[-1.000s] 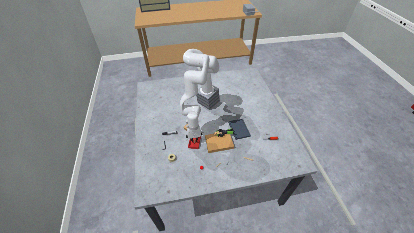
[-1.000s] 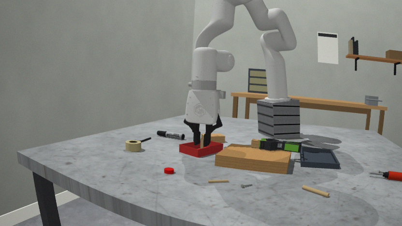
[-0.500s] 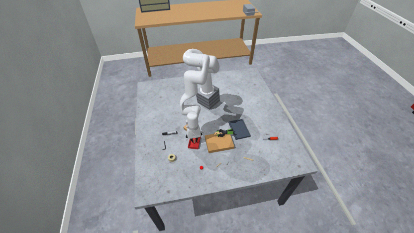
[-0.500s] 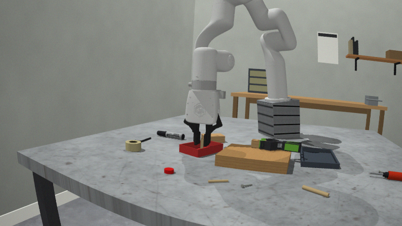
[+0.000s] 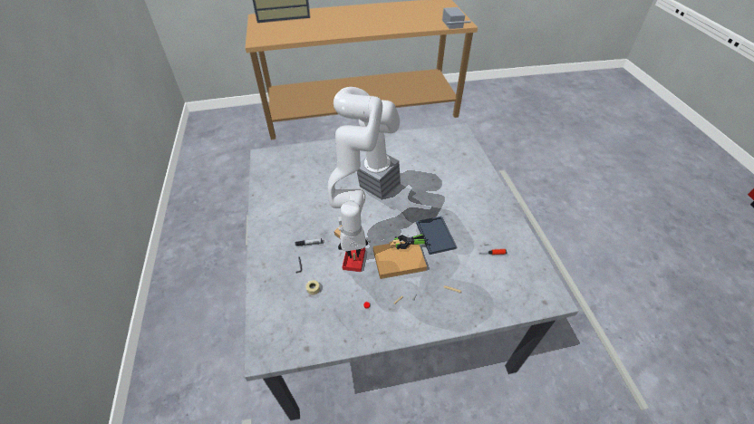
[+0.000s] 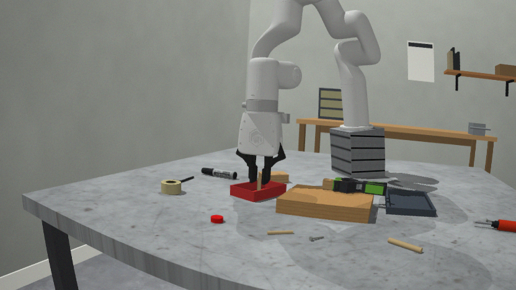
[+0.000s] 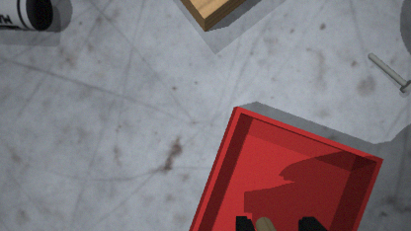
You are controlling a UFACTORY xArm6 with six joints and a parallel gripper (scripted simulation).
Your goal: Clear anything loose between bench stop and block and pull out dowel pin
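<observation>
My hand is 30 mm above the dowel pin. Also, from my hand: red tray: 40 mm below; then bench board: 20 mm ahead, 190 mm to the left, 30 mm below; then wooden block: 40 mm behind, 180 mm to the left, 10 mm below.
</observation>
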